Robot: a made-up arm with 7 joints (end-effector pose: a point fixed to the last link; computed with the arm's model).
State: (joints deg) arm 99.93 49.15 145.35 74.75 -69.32 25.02 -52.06
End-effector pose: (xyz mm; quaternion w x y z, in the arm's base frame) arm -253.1 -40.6 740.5 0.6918 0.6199 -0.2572 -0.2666
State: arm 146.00 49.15 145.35 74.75 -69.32 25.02 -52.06
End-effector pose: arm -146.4 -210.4 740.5 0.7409 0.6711 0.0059 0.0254
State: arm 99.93 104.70 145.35 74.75 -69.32 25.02 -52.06
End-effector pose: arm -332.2 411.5 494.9 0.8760 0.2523 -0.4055 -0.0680
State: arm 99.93 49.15 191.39 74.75 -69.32 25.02 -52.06
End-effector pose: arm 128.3 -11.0 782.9 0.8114 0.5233 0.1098 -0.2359
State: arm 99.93 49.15 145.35 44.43 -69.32 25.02 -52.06
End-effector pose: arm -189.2 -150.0 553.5 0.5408 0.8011 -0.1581 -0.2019
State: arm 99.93 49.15 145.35 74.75 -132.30 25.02 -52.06
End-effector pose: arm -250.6 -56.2 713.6 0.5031 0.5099 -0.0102 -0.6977
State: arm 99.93 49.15 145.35 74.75 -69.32 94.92 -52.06
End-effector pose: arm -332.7 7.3 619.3 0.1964 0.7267 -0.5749 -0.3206
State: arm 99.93 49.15 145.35 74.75 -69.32 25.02 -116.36
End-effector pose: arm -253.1 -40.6 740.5 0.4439 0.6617 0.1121 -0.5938
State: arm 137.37 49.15 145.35 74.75 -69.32 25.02 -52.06
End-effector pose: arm -176.3 -186.1 740.5 0.7407 0.6696 -0.0446 -0.0304
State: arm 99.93 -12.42 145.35 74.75 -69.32 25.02 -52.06
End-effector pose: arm -168.1 -526.2 451.1 0.3045 0.8578 -0.0255 -0.4134
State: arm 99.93 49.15 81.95 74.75 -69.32 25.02 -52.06
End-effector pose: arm -535.6 216.2 391.7 0.3538 0.5908 -0.6844 -0.2395
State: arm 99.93 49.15 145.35 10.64 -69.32 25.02 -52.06
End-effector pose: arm -76.5 -140.4 329.4 0.3288 0.9369 -0.0352 -0.1135
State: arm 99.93 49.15 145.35 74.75 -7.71 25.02 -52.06
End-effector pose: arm -278.8 -24.6 745.3 0.6793 0.5507 -0.4259 0.2322
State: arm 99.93 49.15 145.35 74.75 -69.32 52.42 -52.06
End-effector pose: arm -298.8 -39.0 697.0 0.5189 0.6926 -0.4004 -0.3012
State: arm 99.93 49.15 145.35 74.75 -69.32 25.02 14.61
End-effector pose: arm -253.1 -40.6 740.5 0.7245 0.3766 -0.5555 0.1575
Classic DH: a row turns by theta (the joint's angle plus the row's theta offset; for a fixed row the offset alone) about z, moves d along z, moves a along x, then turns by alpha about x. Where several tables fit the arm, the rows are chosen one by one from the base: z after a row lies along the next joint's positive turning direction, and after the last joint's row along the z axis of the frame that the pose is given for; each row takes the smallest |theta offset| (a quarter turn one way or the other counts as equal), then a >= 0, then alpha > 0; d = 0 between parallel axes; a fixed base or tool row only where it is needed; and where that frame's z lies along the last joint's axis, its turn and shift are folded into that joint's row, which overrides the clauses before.
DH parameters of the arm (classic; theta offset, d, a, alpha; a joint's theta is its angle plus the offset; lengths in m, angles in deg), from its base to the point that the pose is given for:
joint 1: 0 0.182 0 -90
joint 2: 0 0 0 90
joint 3: 0 0.405 0.061 90
joint 4: 0 0 0.067 90
joint 5: 0 0.295 0 90
joint 6: 0 0 0.082 -90
joint 7: 0 0.105 0 0

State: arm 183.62 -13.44 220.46 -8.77 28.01 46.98 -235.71
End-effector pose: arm 18.5 37.2 152.3 0.5290 0.4874 -0.6716 -0.1779
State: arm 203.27 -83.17 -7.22 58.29 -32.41 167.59 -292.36
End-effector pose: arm 196.4 175.2 434.1 0.1211 0.5814 0.7772 0.2081
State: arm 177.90 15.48 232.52 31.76 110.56 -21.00 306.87
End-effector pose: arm 219.3 145.5 355.3 0.0799 -0.9159 0.0937 -0.3820
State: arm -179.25 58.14 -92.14 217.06 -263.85 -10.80 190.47
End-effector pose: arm -523.4 -225.0 616.9 0.2897 0.4206 0.2077 -0.8343
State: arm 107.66 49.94 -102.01 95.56 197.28 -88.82 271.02
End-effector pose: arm 180.3 353.4 454.4 0.0784 0.7282 -0.6140 0.2942
